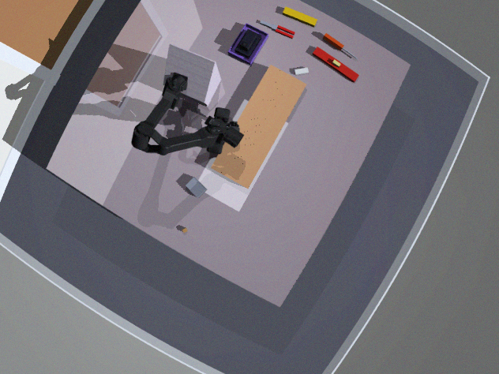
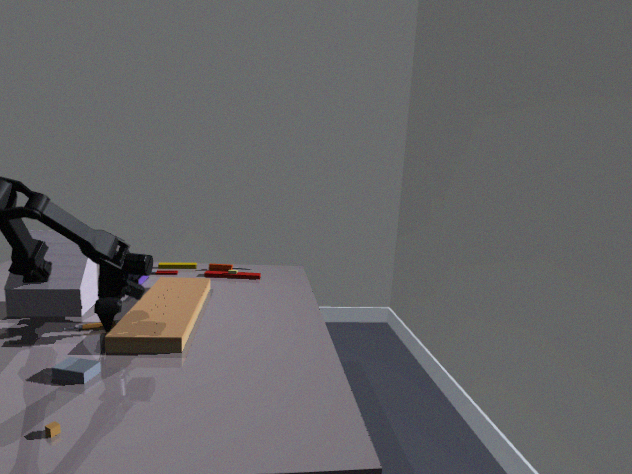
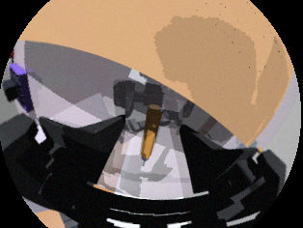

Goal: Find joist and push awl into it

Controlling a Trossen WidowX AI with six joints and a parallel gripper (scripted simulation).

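Now: gripper tip 6 cm past the awl and 1 cm to the left of it. Also, from my gripper tip: grey-blue block: 25 cm to the right, 1 cm above; then purple tray: 5 cm behind, 43 cm to the left, 1 cm above; then stud finder: 5 cm behind, 42 cm to the left, 5 cm above.
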